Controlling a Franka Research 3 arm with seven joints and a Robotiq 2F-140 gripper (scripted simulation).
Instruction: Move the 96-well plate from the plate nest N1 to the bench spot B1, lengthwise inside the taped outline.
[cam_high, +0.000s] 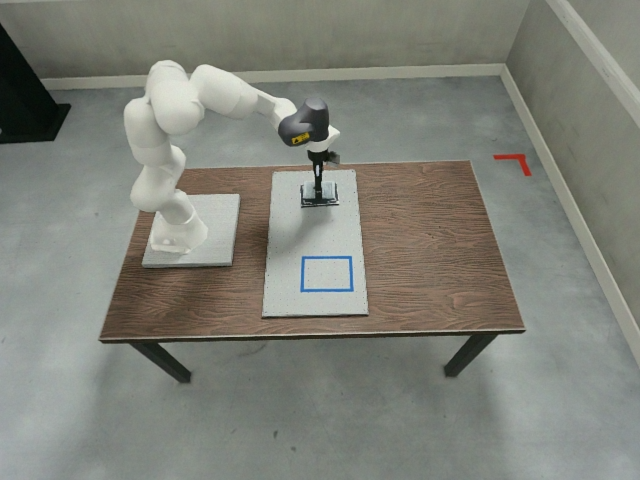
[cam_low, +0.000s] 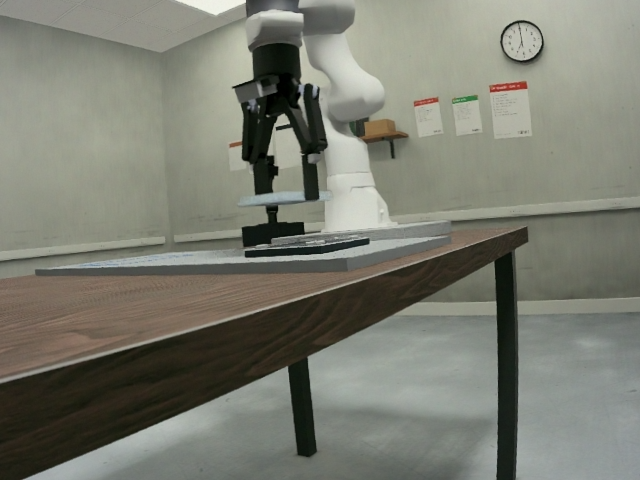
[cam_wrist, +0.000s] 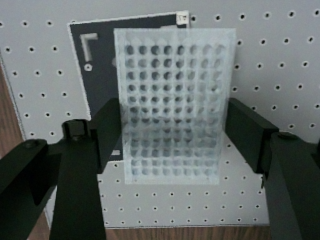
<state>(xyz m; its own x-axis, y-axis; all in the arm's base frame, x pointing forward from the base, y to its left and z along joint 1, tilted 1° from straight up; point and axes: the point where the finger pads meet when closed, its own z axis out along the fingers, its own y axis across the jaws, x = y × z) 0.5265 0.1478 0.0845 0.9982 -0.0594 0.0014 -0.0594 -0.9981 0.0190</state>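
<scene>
Now: the black plate nest 40 mm to the left of my hand and 90 mm below it. Also, from my hand: clear 96-well plate (20 mm below).
</scene>
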